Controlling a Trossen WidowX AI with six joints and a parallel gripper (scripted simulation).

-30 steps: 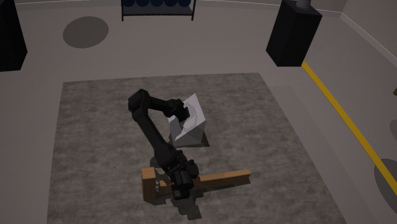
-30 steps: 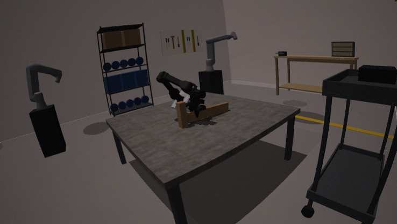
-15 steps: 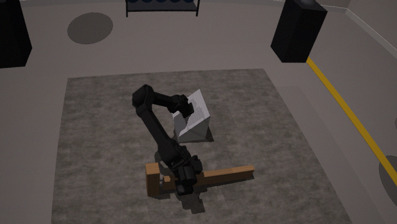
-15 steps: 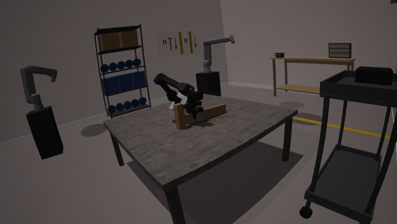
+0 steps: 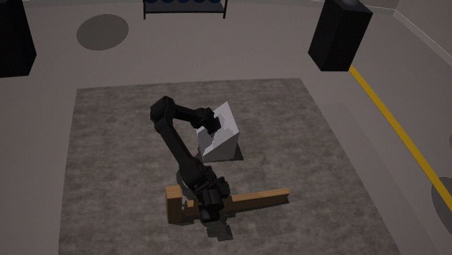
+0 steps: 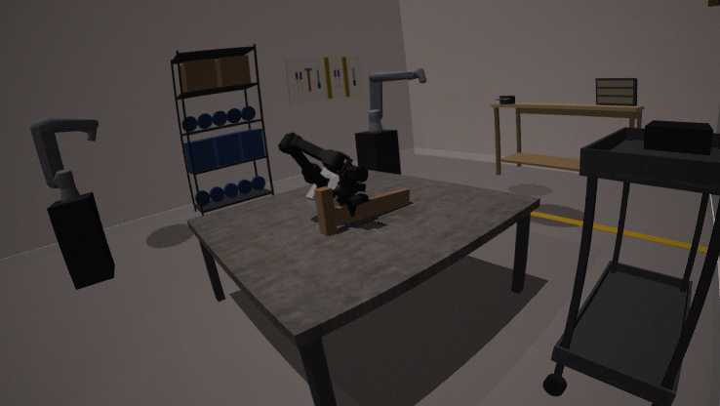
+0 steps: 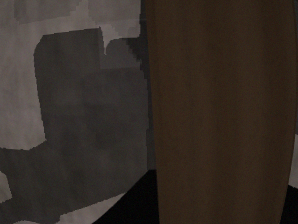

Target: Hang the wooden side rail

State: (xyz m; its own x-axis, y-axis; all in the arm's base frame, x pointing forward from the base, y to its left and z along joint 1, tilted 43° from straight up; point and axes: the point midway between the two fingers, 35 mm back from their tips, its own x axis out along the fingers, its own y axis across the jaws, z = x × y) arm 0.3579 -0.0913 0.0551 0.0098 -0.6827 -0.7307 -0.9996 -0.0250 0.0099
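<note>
Now: gripper tip 110 mm to the left of the wooden headboard post and 40 mm below it.
</note>
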